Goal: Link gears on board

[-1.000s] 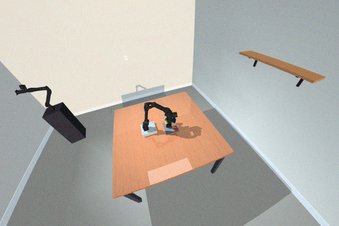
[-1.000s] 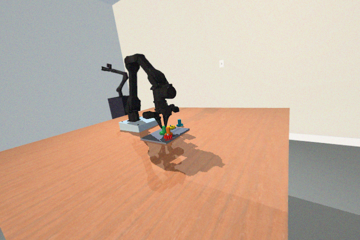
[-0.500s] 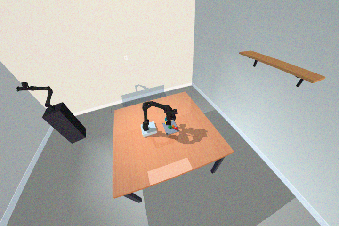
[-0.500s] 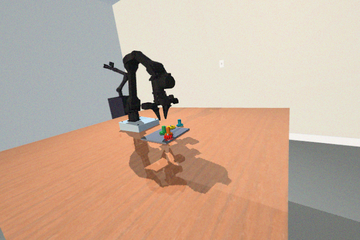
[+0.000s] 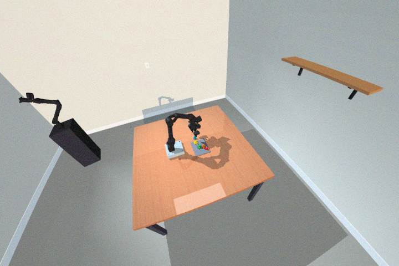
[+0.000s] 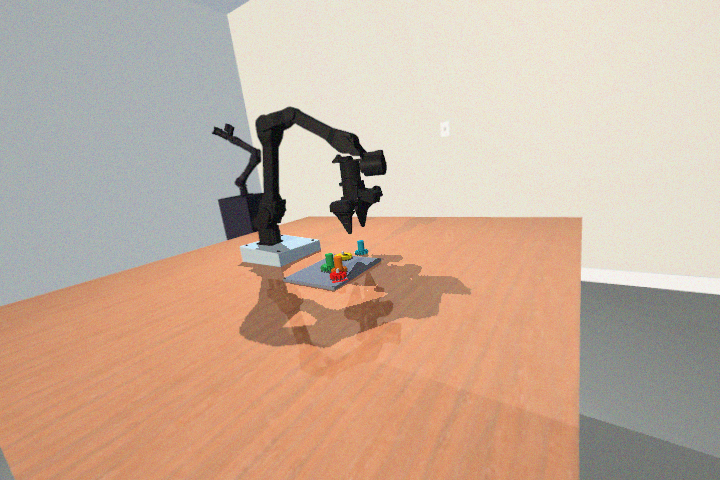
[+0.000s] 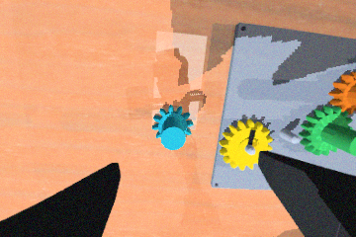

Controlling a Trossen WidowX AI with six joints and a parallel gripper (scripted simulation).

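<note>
Now: gripper tip 60 mm above the teal gear and 10 mm to the right of it. Round my gripper tip: yellow gear (60 mm to the right, 60 mm below, 20 mm behind); then orange gear (170 mm to the right, 50 mm below, 20 mm ahead); then green gear (150 mm to the right, 50 mm below, 20 mm behind).
</note>
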